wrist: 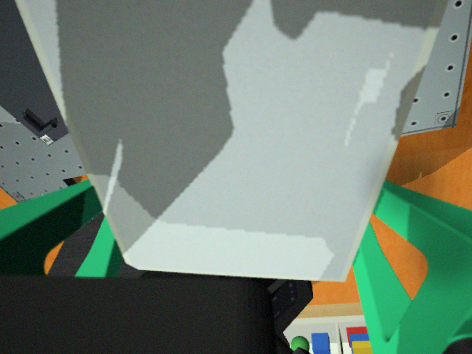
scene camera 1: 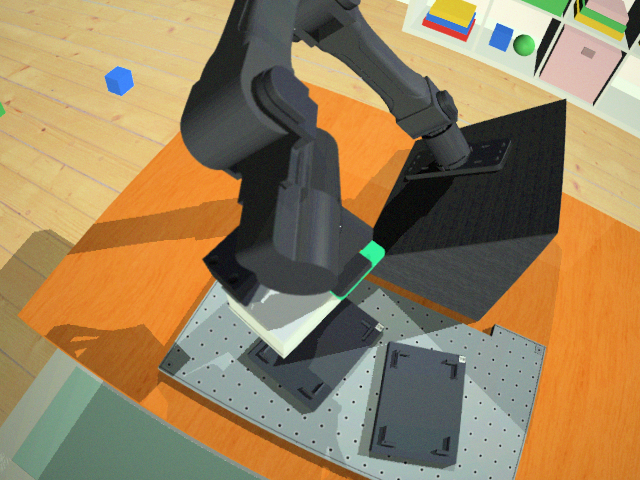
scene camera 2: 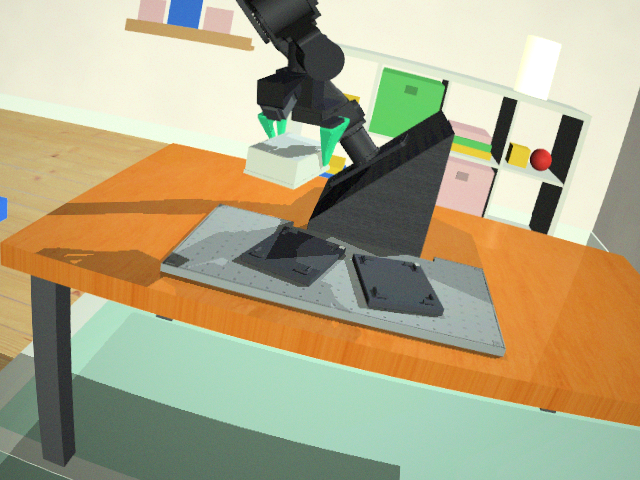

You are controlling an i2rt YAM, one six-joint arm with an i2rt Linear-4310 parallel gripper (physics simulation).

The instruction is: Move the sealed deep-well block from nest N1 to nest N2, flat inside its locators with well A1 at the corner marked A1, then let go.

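Where they show: gripper, fingertip midpoint: (wrist: 236,177); arm's base, origin of the base link: (scene camera 1: 457,161) (scene camera 2: 369,162).
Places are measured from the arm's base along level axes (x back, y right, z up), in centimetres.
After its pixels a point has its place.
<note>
The sealed deep-well block (scene camera 1: 283,338) @(x -44.6, y 5.1, z 8.2 cm) (scene camera 2: 284,162) @(x -44.9, y 6.7, z 7.4 cm) (wrist: 225,150) @(x -38.1, y 7.6, z 8.6 cm) is pale white with a flat grey-white top. My gripper (scene camera 1: 291,300) (scene camera 2: 298,149) @(x -34.2, y 6.9, z 5.7 cm) (wrist: 236,177) @(x -34.2, y 6.9, z 5.7 cm) is shut on it, with green fingers on two opposite sides. It hangs roughly level, well above the plate. One dark nest (scene camera 1: 338,372) @(x -38.8, y -0.7, z -8.8 cm) (scene camera 2: 310,258) @(x -37.9, y 1.3, z -8.8 cm) sits at an angle on the left; the block partly overlaps it in the first scene view. The other dark nest (scene camera 1: 419,403) @(x -36.7, y -12.7, z -8.8 cm) (scene camera 2: 395,284) @(x -38.1, y -13.0, z -8.8 cm) is to the right, with corner locators and nothing in it. Each has a small white tag at a corner; the lettering is unreadable. Well A1 cannot be made out.
Both nests stand on a grey perforated plate (scene camera 1: 506,382) @(x -26.4, y -23.8, z -10.0 cm) (scene camera 2: 465,320) @(x -41.1, y -25.1, z -10.0 cm) on the orange table (scene camera 1: 594,372) @(x -15.6, y -39.4, z -11.3 cm) (scene camera 2: 558,304) @(x -20.4, y -44.4, z -11.3 cm). The black wedge-shaped arm base (scene camera 1: 465,268) @(x -19.5, y -8.7, z 0.2 cm) (scene camera 2: 382,206) @(x -19.8, y -6.5, z -2.8 cm) stands close behind the plate. A shelf unit is beyond the table.
</note>
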